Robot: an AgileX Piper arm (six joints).
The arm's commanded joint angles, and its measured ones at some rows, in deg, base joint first. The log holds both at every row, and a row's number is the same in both.
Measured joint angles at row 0:
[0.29 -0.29 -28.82 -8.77 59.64 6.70]
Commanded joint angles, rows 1 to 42:
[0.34 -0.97 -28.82 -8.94 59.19 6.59]
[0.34 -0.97 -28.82 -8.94 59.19 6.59]
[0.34 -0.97 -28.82 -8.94 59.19 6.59]
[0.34 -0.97 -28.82 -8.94 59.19 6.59]
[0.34 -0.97 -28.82 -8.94 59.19 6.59]
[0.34 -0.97 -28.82 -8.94 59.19 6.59]
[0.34 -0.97 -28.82 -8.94 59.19 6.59]
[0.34 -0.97 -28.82 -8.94 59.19 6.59]
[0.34 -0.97 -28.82 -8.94 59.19 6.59]
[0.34 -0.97 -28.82 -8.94 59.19 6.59]
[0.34 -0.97 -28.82 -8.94 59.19 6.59]
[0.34 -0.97 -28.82 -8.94 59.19 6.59]
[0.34 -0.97 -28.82 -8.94 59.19 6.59]
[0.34 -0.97 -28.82 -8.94 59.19 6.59]
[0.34 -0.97 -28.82 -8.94 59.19 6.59]
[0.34 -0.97 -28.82 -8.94 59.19 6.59]
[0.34 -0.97 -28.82 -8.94 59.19 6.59]
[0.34 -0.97 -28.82 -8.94 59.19 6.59]
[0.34 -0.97 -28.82 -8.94 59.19 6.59]
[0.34 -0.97 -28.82 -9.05 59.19 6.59]
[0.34 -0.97 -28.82 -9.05 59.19 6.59]
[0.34 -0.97 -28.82 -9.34 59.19 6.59]
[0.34 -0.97 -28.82 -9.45 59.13 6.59]
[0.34 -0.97 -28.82 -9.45 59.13 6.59]
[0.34 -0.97 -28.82 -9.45 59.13 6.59]
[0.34 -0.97 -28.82 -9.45 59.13 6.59]
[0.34 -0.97 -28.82 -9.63 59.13 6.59]
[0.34 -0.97 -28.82 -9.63 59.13 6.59]
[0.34 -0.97 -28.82 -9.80 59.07 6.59]
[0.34 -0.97 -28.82 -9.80 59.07 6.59]
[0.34 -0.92 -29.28 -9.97 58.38 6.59]
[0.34 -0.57 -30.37 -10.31 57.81 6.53]
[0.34 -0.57 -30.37 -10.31 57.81 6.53]
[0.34 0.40 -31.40 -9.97 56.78 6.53]
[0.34 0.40 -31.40 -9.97 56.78 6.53]
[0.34 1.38 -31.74 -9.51 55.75 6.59]
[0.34 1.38 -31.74 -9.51 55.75 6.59]
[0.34 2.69 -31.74 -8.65 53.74 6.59]
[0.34 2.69 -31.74 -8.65 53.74 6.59]
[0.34 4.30 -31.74 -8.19 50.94 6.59]
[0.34 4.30 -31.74 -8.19 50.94 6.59]
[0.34 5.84 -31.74 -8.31 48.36 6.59]
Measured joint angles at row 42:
[0.29 4.07 -31.34 -8.48 52.65 6.70]
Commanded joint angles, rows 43 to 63:
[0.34 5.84 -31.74 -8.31 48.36 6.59]
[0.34 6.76 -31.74 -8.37 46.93 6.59]
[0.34 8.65 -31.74 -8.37 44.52 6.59]
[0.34 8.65 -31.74 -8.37 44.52 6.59]
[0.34 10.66 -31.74 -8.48 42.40 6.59]
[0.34 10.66 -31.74 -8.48 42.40 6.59]
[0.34 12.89 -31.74 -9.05 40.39 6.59]
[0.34 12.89 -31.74 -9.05 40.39 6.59]
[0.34 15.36 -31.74 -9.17 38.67 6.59]
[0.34 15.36 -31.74 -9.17 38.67 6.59]
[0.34 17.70 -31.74 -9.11 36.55 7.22]
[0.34 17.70 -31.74 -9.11 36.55 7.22]
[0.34 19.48 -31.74 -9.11 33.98 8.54]
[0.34 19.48 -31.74 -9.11 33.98 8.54]
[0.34 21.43 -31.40 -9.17 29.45 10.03]
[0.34 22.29 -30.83 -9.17 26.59 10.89]
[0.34 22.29 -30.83 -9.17 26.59 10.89]
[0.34 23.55 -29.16 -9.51 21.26 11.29]
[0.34 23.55 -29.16 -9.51 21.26 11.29]
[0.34 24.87 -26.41 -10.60 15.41 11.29]
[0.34 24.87 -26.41 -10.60 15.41 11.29]
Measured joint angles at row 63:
[0.29 23.38 -29.22 -9.05 23.15 10.77]
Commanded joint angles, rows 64 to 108:
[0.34 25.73 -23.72 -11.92 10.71 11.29]
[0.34 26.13 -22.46 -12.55 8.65 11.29]
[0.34 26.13 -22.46 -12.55 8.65 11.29]
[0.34 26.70 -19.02 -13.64 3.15 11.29]
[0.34 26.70 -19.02 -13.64 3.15 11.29]
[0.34 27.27 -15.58 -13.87 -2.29 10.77]
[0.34 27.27 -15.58 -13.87 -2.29 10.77]
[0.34 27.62 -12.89 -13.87 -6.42 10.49]
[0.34 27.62 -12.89 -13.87 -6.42 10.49]
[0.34 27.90 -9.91 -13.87 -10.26 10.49]
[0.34 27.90 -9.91 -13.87 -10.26 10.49]
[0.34 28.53 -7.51 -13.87 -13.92 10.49]
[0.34 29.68 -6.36 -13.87 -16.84 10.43]
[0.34 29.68 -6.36 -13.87 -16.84 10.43]
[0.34 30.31 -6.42 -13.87 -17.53 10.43]
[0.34 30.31 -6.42 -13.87 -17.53 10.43]
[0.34 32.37 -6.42 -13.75 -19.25 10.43]
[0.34 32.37 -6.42 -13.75 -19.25 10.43]
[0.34 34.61 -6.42 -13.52 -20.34 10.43]
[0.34 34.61 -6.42 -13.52 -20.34 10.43]
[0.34 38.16 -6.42 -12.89 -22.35 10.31]
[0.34 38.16 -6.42 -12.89 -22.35 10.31]
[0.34 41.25 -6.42 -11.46 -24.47 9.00]
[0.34 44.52 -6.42 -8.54 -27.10 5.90]
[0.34 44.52 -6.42 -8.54 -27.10 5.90]
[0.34 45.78 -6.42 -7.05 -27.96 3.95]
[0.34 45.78 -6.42 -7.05 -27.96 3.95]
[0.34 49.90 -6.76 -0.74 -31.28 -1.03]
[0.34 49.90 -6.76 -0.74 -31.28 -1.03]
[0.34 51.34 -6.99 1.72 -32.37 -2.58]
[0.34 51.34 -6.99 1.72 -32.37 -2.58]
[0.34 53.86 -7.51 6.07 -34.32 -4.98]
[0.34 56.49 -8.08 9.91 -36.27 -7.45]
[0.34 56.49 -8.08 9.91 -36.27 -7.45]
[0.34 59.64 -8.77 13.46 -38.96 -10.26]
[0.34 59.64 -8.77 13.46 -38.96 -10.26]
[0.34 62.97 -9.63 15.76 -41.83 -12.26]
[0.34 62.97 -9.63 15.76 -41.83 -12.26]
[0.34 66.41 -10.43 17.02 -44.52 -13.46]
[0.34 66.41 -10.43 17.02 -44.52 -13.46]
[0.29 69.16 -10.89 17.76 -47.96 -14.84]
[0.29 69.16 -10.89 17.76 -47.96 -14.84]
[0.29 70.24 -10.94 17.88 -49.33 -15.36]
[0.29 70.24 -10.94 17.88 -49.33 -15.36]
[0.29 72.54 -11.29 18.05 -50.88 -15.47]
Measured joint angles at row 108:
[0.29 70.07 -10.43 17.48 -47.21 -14.32]
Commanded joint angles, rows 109 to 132:
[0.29 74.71 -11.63 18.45 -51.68 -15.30]
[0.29 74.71 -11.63 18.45 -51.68 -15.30]
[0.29 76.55 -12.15 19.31 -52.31 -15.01]
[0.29 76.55 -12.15 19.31 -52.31 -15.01]
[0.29 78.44 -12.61 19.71 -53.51 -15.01]
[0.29 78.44 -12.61 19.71 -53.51 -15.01]
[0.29 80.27 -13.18 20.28 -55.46 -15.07]
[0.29 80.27 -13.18 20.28 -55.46 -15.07]
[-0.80 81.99 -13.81 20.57 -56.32 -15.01]
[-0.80 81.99 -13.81 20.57 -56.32 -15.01]
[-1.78 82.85 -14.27 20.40 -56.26 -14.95]
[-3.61 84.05 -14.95 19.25 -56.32 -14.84]
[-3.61 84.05 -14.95 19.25 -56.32 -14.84]
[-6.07 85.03 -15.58 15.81 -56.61 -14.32]
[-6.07 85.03 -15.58 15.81 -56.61 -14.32]
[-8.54 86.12 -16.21 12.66 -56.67 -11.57]
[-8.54 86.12 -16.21 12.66 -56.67 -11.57]
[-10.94 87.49 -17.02 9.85 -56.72 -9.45]
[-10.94 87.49 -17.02 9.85 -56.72 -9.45]
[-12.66 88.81 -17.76 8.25 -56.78 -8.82]
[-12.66 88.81 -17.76 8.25 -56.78 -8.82]
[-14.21 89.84 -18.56 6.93 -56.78 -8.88]
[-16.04 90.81 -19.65 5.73 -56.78 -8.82]
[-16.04 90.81 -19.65 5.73 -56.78 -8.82]
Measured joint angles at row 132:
[-13.75 89.95 -17.99 7.33 -55.81 -9.34]
